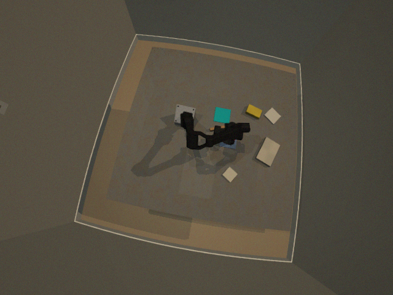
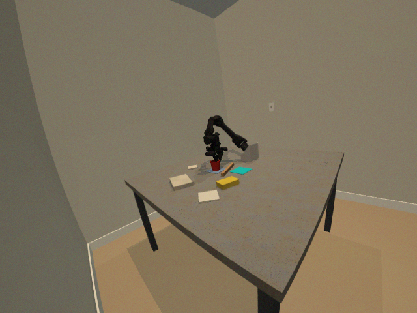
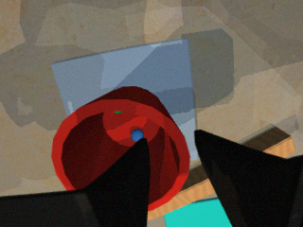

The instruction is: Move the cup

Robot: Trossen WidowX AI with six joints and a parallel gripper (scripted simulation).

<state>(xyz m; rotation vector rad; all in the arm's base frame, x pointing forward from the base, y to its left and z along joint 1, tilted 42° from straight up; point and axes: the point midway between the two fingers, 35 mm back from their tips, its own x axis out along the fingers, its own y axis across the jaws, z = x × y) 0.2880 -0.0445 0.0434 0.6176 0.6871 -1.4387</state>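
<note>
Right now the red cup is 3 cm ahead of my gripper tip and 1 cm below it. Also, from my gripper tip: light blue pad: 6 cm below, 3 cm ahead; then blue marble: 4 cm below, 3 cm ahead, 1 cm to the left; then green marble: 4 cm below, 4 cm ahead, 2 cm to the right.
</note>
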